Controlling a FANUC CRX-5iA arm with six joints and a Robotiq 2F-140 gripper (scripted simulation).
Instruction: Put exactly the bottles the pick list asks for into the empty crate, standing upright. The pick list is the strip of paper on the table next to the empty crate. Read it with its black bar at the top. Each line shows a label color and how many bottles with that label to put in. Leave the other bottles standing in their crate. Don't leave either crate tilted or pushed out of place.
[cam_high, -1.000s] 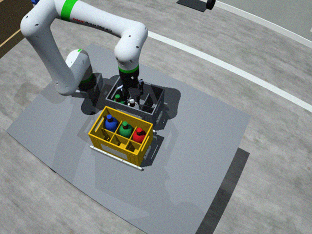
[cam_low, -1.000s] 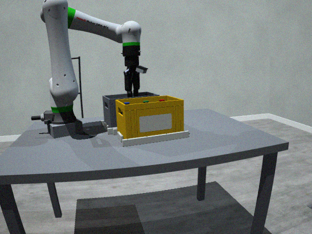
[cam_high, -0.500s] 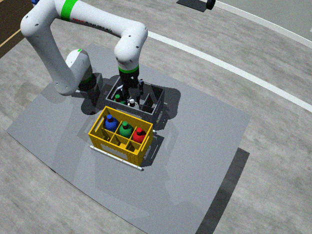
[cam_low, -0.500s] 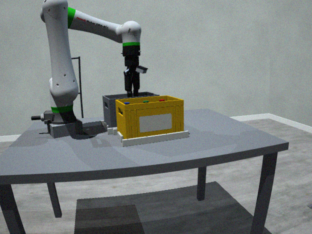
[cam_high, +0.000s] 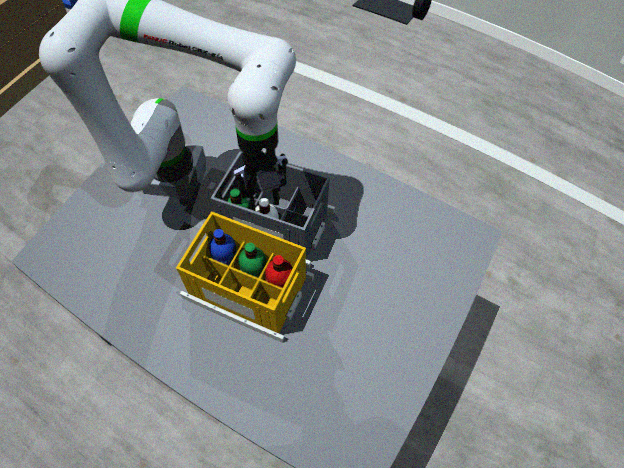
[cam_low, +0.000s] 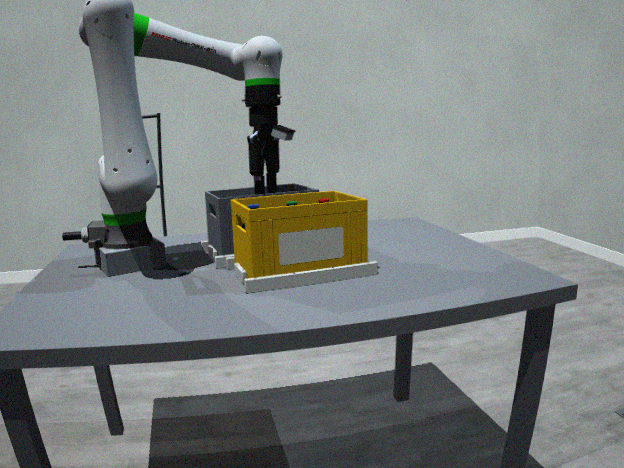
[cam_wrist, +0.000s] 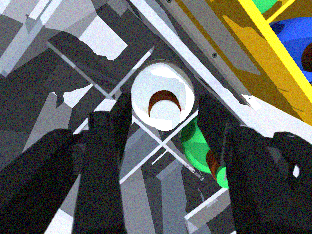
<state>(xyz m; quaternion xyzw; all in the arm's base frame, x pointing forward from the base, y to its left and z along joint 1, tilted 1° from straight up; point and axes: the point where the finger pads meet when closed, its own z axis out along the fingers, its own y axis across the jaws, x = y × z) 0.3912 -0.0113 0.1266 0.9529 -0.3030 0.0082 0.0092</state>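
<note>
My hand is 10 cm above the white-labelled bottle. Round my hand: green bottle: 5 cm ahead, 13 cm to the right, 10 cm below; then blue bottle: 5 cm behind, 14 cm to the right, 10 cm below; then grey crate: 1 cm behind, 5 cm to the left, 10 cm below.
</note>
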